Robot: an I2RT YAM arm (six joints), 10 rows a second.
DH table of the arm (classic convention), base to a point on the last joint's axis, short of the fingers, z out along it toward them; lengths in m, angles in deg. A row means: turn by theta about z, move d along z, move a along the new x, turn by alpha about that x. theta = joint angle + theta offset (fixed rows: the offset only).
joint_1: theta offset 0  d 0.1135  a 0.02  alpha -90
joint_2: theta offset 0  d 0  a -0.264  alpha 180
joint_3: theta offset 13.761  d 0  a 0.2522  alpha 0
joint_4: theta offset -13.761  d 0  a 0.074  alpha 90
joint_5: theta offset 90  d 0  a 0  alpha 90
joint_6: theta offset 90  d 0.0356  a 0  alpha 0
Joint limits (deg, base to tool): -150..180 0..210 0..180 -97..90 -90..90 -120..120
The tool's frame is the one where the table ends.
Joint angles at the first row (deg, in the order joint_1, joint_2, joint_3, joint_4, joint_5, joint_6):
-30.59 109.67 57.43 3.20 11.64 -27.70
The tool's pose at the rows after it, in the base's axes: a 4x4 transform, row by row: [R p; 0 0 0 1], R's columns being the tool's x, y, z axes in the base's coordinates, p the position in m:
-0.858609, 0.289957, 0.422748, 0.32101; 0.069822, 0.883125, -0.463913, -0.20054; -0.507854, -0.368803, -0.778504, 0.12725; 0, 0, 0, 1
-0.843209, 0.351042, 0.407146, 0.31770; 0.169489, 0.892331, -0.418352, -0.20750; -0.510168, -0.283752, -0.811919, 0.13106; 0, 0, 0, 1
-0.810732, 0.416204, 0.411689, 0.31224; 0.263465, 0.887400, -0.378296, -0.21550; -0.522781, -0.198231, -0.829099, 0.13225; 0, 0, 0, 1
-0.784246, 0.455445, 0.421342, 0.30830; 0.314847, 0.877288, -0.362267, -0.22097; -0.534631, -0.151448, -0.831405, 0.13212; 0, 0, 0, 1
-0.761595, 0.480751, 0.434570, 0.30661; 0.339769, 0.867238, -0.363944, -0.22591; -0.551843, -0.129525, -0.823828, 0.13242; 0, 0, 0, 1
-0.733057, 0.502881, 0.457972, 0.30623; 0.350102, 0.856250, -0.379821, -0.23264; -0.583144, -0.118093, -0.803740, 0.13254; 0, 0, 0, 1
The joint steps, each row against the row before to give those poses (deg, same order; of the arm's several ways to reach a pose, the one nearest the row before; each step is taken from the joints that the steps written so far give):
-0.44 -0.16 2.16 -5.59 -1.29 4.81
-1.40 0.00 1.97 -4.68 -2.60 4.72
-1.74 0.00 0.74 -2.01 -3.06 4.39
-1.18 0.00 0.00 -0.07 -1.73 2.40
-0.83 0.11 0.00 0.94 -0.83 1.27
-0.90 0.37 -0.04 2.43 -0.59 0.74

